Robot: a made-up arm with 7 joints.
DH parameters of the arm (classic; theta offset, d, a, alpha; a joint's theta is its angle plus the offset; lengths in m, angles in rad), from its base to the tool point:
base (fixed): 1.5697 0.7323 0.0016 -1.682
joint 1: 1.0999 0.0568 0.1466 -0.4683
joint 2: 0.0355 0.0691 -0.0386 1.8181
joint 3: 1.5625 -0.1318 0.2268 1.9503
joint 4: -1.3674 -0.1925 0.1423 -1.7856
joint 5: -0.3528 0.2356 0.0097 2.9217
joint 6: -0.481 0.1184 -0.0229 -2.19
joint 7: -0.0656 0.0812 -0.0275 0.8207
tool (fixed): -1.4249 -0.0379 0 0
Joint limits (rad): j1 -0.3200..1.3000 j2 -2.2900..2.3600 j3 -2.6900..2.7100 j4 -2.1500..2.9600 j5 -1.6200..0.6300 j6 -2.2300..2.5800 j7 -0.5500..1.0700
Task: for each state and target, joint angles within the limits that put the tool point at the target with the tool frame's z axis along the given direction. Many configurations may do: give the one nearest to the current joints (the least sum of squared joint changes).
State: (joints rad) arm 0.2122 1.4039 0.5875 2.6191 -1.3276 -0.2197 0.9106
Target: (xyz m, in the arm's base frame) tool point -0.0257 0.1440 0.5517 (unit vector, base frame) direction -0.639 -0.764 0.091
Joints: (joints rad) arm 0.6269 1.5947 1.4628 2.6255 -0.9859 -0.1867 1.0700
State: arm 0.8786 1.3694 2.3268 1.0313 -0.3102 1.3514 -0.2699
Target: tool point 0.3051 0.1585 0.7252 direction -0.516 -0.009 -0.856
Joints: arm 0.3660 0.8585 2.7100 0.7406 -0.4592 1.1104 -0.4249
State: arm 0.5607 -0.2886 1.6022 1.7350 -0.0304 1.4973 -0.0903
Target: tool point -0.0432 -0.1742 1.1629 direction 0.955 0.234 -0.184
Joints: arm 1.2071 -0.9351 0.9852 0.7994 -0.5968 2.1721 -0.1791
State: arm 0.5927 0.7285 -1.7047 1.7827 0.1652 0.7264 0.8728
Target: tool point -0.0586 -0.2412 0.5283 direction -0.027 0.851 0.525
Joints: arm 1.1987 0.6726 -2.4534 2.4344 0.1203 0.8007 0.5335
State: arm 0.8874 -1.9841 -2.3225 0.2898 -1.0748 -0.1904 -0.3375
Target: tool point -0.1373 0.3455 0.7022 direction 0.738 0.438 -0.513
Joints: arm 0.4280 -1.8752 -2.1549 0.9689 -0.2461 -0.6521 -0.0335
